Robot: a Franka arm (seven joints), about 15 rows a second.
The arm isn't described. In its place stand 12 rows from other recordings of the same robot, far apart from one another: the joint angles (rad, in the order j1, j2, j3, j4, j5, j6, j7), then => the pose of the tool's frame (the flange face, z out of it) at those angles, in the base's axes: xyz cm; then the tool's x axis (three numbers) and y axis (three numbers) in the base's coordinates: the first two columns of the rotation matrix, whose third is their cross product.
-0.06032 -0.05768 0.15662 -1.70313 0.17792 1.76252 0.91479 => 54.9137, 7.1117, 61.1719, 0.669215, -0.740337, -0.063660, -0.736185, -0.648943, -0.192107
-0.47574 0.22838 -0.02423 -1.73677 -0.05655 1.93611 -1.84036 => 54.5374, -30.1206, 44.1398, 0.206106, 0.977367, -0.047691, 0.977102, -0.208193, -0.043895
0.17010 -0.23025 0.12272 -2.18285 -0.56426 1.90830 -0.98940 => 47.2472, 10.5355, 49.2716, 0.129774, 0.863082, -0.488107, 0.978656, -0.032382, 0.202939
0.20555 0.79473 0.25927 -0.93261 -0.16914 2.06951 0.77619 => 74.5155, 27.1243, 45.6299, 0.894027, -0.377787, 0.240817, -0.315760, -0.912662, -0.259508
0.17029 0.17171 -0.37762 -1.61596 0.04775 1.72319 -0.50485 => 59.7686, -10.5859, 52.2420, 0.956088, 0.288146, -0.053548, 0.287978, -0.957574, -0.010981
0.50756 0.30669 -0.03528 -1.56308 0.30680 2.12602 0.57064 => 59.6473, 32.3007, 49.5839, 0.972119, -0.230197, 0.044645, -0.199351, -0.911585, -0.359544
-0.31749 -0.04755 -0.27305 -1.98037 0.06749 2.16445 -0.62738 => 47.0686, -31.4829, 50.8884, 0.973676, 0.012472, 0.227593, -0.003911, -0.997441, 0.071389
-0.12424 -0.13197 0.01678 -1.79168 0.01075 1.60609 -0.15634 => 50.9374, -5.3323, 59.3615, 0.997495, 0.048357, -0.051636, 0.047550, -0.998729, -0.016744
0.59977 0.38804 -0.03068 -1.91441 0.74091 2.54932 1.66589 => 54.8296, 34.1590, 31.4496, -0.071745, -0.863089, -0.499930, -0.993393, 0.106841, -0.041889
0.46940 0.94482 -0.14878 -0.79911 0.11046 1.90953 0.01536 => 73.8446, 31.1034, 37.8743, 0.925541, 0.337636, 0.171396, 0.341245, -0.939933, 0.008863
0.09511 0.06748 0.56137 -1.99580 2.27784 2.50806 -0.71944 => 48.1520, 35.6733, 47.0011, 0.891219, -0.430336, -0.143318, -0.136428, 0.047011, -0.989534
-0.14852 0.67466 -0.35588 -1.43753 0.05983 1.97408 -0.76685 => 64.1470, -29.7550, 30.5020, 0.940520, 0.283599, -0.187064, 0.297554, -0.953358, 0.050703
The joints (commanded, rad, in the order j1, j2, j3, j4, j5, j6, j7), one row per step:
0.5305 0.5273 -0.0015 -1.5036 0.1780 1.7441 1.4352
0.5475 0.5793 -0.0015 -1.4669 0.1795 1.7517 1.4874
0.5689 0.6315 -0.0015 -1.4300 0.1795 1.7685 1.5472
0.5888 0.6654 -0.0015 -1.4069 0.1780 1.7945 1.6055
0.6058 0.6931 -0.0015 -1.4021 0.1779 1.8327 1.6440
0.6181 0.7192 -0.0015 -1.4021 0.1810 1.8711 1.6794
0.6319 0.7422 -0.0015 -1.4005 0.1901 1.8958 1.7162
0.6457 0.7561 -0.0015 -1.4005 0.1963 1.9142 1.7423
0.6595 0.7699 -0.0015 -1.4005 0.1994 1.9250 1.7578
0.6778 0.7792 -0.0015 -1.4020 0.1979 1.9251 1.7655
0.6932 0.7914 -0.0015 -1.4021 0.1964 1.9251 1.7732
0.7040 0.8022 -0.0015 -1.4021 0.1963 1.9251 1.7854
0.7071 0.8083 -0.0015 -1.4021 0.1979 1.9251 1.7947
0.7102 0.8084 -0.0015 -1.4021 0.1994 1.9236 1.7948
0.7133 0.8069 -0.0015 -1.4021 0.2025 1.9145 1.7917
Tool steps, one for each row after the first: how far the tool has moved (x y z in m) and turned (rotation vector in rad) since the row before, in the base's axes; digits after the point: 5 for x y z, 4 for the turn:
0.00187 0.01439 -0.01851 -0.0206 0.0074 -0.0341
0.00042 0.01704 -0.01867 -0.0204 -0.0019 -0.0376
-0.00105 0.01493 -0.01201 -0.0138 -0.0146 -0.0386
-0.00257 0.01161 -0.01508 -0.0065 -0.0143 -0.0254
-0.00217 0.00831 -0.01603 -0.0046 -0.0101 -0.0289
-0.00447 0.00887 -0.01392 -0.0049 0.0008 -0.0300
-0.00507 0.00833 -0.00863 -0.0026 -0.0012 -0.0175
-0.00601 0.00757 -0.00904 -0.0054 0.0035 -0.0045
-0.00919 0.00898 -0.00718 -0.0099 0.0076 0.0118
-0.00803 0.00724 -0.00861 -0.0111 0.0086 0.0089
-0.00597 0.00484 -0.00755 -0.0109 0.0079 -0.0007
-0.00209 0.00121 -0.00424 -0.0060 0.0052 -0.0066
-0.00167 0.00160 -0.00013 0.0000 0.0021 0.0023
-0.00243 0.00133 0.00061 -0.0011 0.0081 0.0056

